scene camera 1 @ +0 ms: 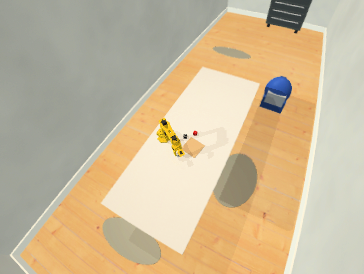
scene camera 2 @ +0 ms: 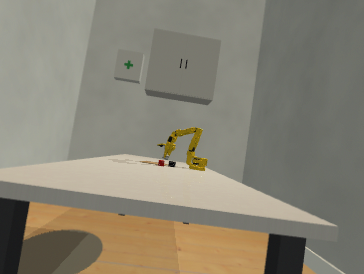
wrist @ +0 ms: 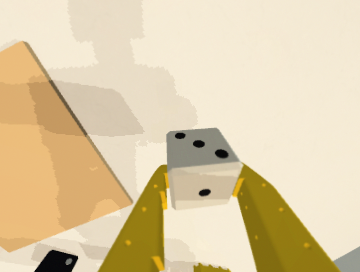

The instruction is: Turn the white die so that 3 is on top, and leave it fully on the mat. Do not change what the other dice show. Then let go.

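Frame: origin at the arm's base, x ahead, y left, z up, level; centimetres.
Seen in the pictures: hand at its tool point: (scene camera 2: pixel 164 156) (wrist: pixel 169 172); arm's base at its link origin: (scene camera 1: pixel 166 138) (scene camera 2: pixel 193 169).
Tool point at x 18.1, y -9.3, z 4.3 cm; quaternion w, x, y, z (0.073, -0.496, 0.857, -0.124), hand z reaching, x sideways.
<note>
Pixels of each thing's top centre, then the offset from my tool point to it. Level surfaces: height alone.
- white die at its top centre: (wrist: pixel 207 190) dz +1.8, dx -0.6, dy -1.4 cm
- orange mat at its top centre: (wrist: pixel 11 173) (scene camera 1: pixel 192 147) dz -3.9, dx +5.3, dy +11.6 cm
- black die at its top centre: (scene camera 2: pixel 172 161) (scene camera 1: pixel 185 135) dz -1.3, dx -4.5, dy +17.5 cm
- red die at its top centre: (scene camera 2: pixel 161 160) (scene camera 1: pixel 195 132) dz -1.3, dx +1.4, dy +23.9 cm
- pale table at its surface level: dz -4.3 cm
The white die (wrist: pixel 202 149) is pinched between the two jaws of my gripper (wrist: pixel 204 181) (scene camera 1: pixel 179 154) (scene camera 2: pixel 166 158). In the wrist view its grey shaded face with three pips points towards the top of the picture, and its paler face with one pip is turned to the camera. The gripper is held above the table, beside the mat. The orange mat (scene camera 1: pixel 194 147) (wrist: pixel 30 190) lies flat, left of the die in the wrist view. The black die (scene camera 1: pixel 185 136) (scene camera 2: pixel 172 164) (wrist: pixel 56 262) and the red die (scene camera 1: pixel 195 133) (scene camera 2: pixel 161 163) stand on the table near the mat.
The pale table (scene camera 1: pixel 150 185) (scene camera 2: pixel 170 185) carries the arm's yellow base (scene camera 1: pixel 162 136) (scene camera 2: pixel 198 164) near its long edge. Arm shadows fall across the mat and table. A blue object (scene camera 1: pixel 279 90) stands beyond the table's other long edge.
</note>
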